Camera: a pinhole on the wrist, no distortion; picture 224 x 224 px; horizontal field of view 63.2 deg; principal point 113.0 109.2 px. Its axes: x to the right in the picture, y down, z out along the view. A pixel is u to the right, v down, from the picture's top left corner.
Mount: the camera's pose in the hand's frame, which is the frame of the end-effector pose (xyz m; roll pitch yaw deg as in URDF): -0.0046 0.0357 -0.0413 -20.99 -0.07 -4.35
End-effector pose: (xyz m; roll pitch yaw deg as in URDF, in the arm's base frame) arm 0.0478 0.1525 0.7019 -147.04 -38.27 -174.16
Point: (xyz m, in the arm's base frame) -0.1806 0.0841 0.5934
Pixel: 194.1 84.5
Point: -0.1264 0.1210 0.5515
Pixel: 145.0 101.3
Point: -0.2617 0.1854 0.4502
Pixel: 145.8 155.8
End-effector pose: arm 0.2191 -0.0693 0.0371 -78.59 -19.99 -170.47
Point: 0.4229 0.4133 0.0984
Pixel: behind the camera
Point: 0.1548 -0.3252 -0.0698
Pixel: 148.7 141.2
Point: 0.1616 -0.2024 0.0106
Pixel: 190.6 94.7
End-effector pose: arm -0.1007 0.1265 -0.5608 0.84 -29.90 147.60
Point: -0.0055 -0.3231 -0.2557
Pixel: 64.1 144.8
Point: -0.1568 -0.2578 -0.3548
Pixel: 87.6 199.6
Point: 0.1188 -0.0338 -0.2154
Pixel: 89.4 32.2
